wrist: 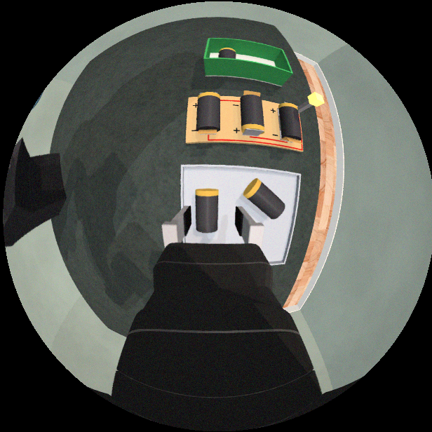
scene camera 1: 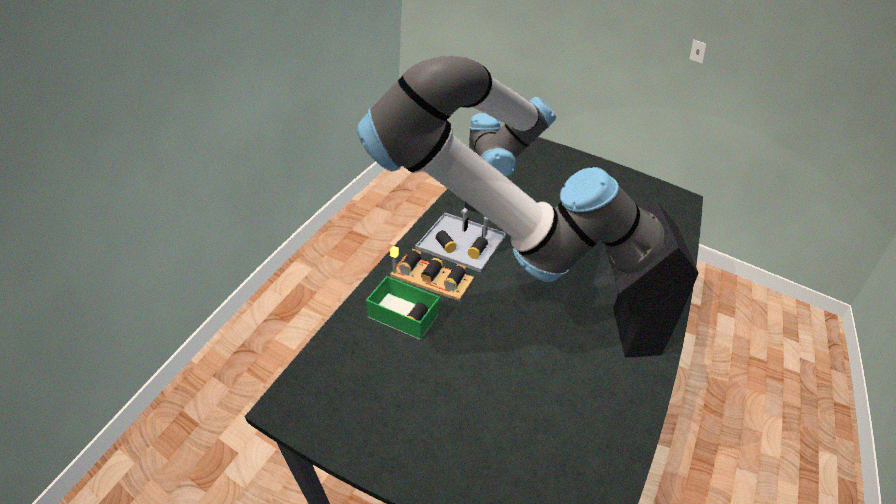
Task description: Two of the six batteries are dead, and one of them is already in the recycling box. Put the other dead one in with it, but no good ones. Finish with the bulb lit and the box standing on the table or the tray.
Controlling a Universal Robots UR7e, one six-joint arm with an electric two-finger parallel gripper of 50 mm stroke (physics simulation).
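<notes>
My gripper point(scene camera 1: 474, 225) point(wrist: 212, 214) is open and empty above the grey tray point(scene camera 1: 427, 238) point(wrist: 280, 240). In the wrist view a black battery with a gold end point(scene camera 1: 478, 246) point(wrist: 206, 212) shows between the fingers, lying on the tray. Another battery point(scene camera 1: 446, 240) point(wrist: 265, 199) lies slanted beside it. The wooden holder point(scene camera 1: 465, 287) point(wrist: 230, 112) carries three batteries: one point(scene camera 1: 455, 277) point(wrist: 208, 112) near the plain end, a middle one point(scene camera 1: 432, 269) point(wrist: 252, 112), and one point(scene camera 1: 410, 260) point(wrist: 290, 121) beside the bright yellow, lit-looking bulb point(scene camera 1: 394, 252) point(wrist: 315, 99). The green box point(scene camera 1: 394, 318) point(wrist: 245, 72) stands on the table with one battery point(scene camera 1: 418, 310) point(wrist: 227, 53) inside.
The holder stands between the tray and the box on the dark table point(scene camera 1: 501, 407) point(wrist: 125, 125). The bulb rises on a post at the holder's end, near the table's edge. My arm reaches over the table from its black base point(scene camera 1: 657, 300).
</notes>
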